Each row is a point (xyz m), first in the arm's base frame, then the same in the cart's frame.
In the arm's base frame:
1: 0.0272 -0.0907 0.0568
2: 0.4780 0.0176 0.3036
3: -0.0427 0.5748 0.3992
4: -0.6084 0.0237 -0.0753
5: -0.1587 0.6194 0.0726
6: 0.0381 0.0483 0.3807
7: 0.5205 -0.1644 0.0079
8: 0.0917 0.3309 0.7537
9: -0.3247 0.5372 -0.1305
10: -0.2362 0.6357 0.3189
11: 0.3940 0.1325 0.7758
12: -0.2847 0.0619 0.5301
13: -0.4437 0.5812 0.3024
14: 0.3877 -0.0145 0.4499
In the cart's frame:
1: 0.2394 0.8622 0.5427
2: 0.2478 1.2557 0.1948
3: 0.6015 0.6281 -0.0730
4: 0.3338 0.2330 0.7151
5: 0.8019 0.5388 0.1991
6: 0.1817 0.8129 0.1983
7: 0.2605 1.3627 0.5276
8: 0.2220 0.7719 -0.2692
9: 0.8241 0.4135 0.4427
10: 0.6737 0.4354 -0.0004
11: 0.0791 1.1037 -0.2430
12: 0.0756 0.4805 0.1279
13: 0.6135 0.2455 0.0810
14: 0.1317 1.1593 0.1063

